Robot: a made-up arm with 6 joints.
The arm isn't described. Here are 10 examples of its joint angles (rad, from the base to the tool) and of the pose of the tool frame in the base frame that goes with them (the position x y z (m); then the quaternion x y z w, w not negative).
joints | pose
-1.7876 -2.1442 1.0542 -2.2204 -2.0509 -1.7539 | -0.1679 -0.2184 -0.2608 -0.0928 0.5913 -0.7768 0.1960
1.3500 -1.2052 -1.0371 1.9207 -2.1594 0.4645 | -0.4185 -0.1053 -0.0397 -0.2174 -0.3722 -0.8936 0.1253
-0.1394 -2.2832 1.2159 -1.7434 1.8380 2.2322 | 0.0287 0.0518 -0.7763 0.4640 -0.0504 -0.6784 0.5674
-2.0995 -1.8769 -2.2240 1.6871 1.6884 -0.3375 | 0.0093 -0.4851 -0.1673 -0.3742 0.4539 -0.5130 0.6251
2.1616 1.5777 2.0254 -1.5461 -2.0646 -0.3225 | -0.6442 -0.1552 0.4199 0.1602 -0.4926 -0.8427 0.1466
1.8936 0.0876 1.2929 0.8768 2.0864 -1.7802 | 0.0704 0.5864 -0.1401 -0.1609 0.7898 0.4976 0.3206
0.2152 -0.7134 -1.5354 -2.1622 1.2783 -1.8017 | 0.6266 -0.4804 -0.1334 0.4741 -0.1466 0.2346 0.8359
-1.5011 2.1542 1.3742 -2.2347 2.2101 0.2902 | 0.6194 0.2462 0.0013 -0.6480 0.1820 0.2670 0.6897
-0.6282 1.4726 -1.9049 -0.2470 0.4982 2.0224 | 0.2205 -0.6407 0.6728 -0.7228 0.5882 0.2638 0.2492
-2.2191 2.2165 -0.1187 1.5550 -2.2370 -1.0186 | -0.3514 0.1631 0.7578 0.2527 -0.5649 0.6834 0.3873
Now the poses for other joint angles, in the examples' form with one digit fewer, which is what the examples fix.
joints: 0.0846 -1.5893 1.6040 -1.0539 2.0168 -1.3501
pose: -0.260 0.190 -0.566 -0.198 -0.863 -0.462 0.053
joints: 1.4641 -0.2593 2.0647 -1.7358 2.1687 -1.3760
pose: -0.099 0.257 -0.442 0.732 -0.340 -0.527 0.268
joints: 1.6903 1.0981 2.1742 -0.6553 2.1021 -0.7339
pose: -0.142 0.777 0.686 -0.156 -0.177 0.811 0.535
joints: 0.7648 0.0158 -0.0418 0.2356 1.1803 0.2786
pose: 1.037 0.545 -0.214 0.524 0.188 0.178 0.811
